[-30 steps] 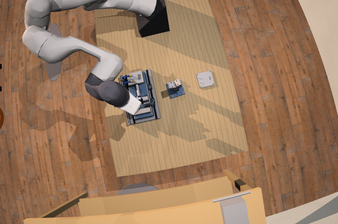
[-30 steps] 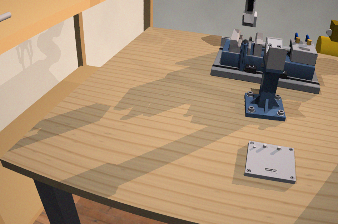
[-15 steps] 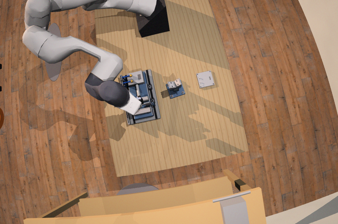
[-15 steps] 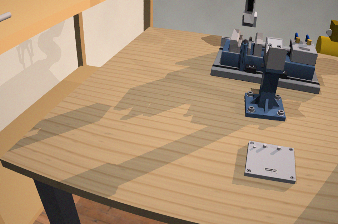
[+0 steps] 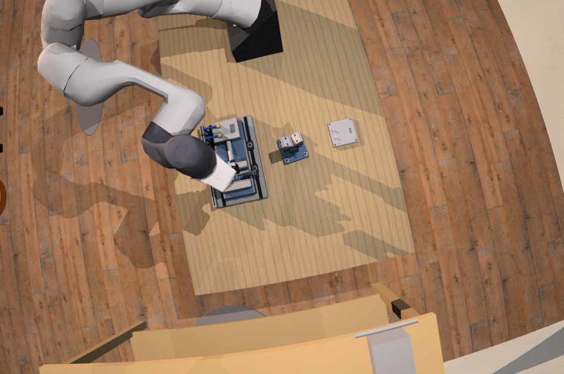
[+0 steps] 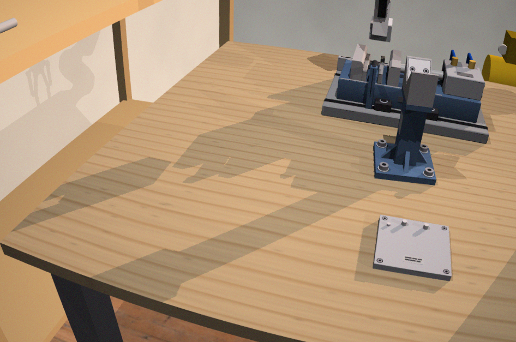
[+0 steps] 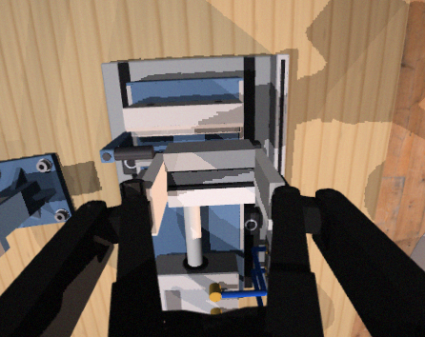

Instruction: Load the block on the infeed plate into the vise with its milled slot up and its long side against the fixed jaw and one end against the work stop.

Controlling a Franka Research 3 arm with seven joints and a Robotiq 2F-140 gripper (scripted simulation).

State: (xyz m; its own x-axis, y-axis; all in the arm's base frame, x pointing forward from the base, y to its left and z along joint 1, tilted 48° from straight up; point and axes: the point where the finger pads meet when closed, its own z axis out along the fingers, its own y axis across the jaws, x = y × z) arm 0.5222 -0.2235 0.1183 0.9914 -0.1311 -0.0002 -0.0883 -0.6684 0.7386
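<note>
Now: hand 2 cm above the part. Also, from my hand: work stop (1 cm ahead, 7 cm to the left, 8 cm below); then moving jaw (3 cm behind, 2 cm to the left, 9 cm below); then fixed jaw (3 cm ahead, 2 cm to the left, 9 cm below).
</note>
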